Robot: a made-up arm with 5 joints.
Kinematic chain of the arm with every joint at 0, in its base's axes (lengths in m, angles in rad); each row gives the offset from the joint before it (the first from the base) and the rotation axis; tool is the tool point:
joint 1: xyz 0 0 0.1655 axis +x
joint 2: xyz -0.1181 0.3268 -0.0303 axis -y
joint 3: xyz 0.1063 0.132 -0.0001 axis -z
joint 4: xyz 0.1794 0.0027 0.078 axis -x
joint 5: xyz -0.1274 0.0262 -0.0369 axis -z
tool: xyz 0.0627 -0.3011 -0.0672
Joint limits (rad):
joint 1: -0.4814..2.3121
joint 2: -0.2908..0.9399
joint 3: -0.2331..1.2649
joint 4: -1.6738..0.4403
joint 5: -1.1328..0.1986
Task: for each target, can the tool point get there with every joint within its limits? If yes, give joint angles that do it. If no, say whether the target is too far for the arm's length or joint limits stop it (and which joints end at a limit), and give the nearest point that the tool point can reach.
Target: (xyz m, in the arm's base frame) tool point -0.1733 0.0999 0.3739
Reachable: yes | joints 1.4349 0.4320 0.9439 0.0449 0.0758
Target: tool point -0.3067 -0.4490 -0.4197
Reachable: no: joint limits stop it (at a limit: joint 1, joint 2, joint 4) | nearest point -0.0273 -0.3188 0.1344 | short by 0.634 m
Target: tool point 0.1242 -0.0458 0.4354
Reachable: yes | joints 2.0743 0.5188 0.7338 -0.7889 -0.2580
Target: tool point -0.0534 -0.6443 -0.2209
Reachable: no: joint limits stop it (at a limit: joint 1, joint 2, joint 3, joint 4) | nearest point 0.0502 -0.4329 0.1473 | short by 0.437 m
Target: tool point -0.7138 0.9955 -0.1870
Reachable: no: too far | nearest point -0.0506 0.6152 -0.0523 | short by 0.776 m
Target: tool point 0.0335 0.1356 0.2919
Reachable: yes | joints 0.3315 0.6480 0.0997 0.0679 0.0263
